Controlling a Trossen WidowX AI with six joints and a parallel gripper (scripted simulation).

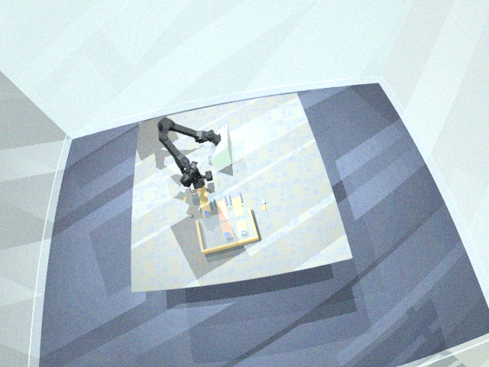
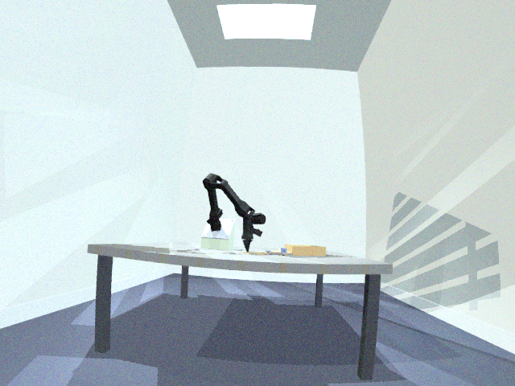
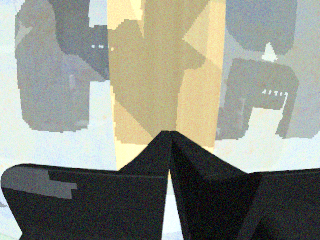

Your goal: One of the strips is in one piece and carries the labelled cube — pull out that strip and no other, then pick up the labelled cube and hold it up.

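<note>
Now: the pale orange strip 100 mm ahead of my gripper tip and 10 mm to the left of it.
</note>
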